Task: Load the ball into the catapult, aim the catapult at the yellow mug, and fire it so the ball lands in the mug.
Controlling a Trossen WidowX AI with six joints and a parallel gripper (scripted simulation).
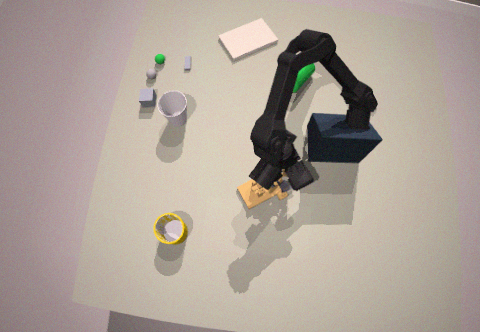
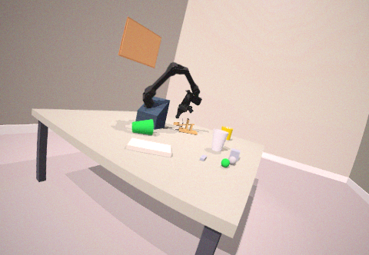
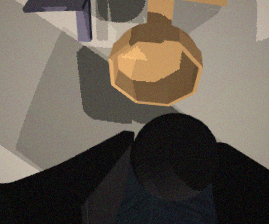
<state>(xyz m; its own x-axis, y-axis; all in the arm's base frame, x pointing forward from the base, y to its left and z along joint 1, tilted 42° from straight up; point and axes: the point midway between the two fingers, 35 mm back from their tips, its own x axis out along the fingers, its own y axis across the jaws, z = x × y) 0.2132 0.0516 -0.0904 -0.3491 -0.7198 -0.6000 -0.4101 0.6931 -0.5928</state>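
The small black ball is 10 mm above my gripper tip. The rest, counted from my gripper tip: yellow mug: 370 mm ahead, 190 mm to the left, 70 mm below; white cup: 370 mm ahead, 200 mm to the right, 70 mm below; tan wooden catapult: 50 mm to the left, 50 mm below, 50 mm ahead.
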